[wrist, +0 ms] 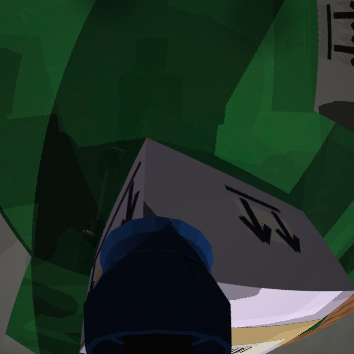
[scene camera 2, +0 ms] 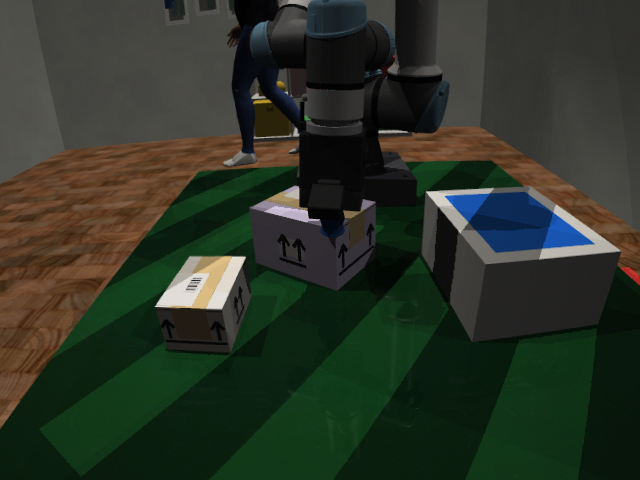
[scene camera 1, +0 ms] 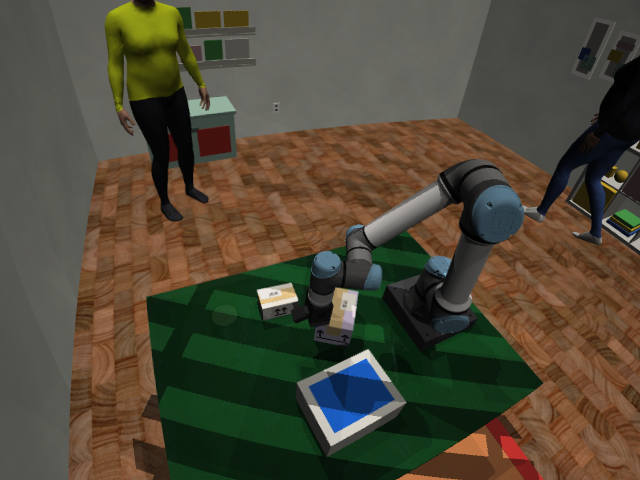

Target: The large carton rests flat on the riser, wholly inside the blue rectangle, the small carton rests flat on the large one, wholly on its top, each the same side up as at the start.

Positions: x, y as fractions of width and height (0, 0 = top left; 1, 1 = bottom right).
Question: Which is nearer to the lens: the large carton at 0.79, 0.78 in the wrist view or the riser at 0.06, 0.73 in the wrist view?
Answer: The large carton.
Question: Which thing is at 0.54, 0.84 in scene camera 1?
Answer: A riser.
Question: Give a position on a small carton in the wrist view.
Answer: At 0.92, 0.29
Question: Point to my suction cup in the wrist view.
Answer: At 0.44, 0.79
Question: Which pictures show the large carton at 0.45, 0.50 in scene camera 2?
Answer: The wrist view, scene camera 2 and scene camera 1: all of them.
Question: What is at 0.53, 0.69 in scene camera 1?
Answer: A large carton.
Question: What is my suction cup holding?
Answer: A large carton.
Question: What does the small carton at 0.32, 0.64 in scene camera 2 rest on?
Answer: The table.
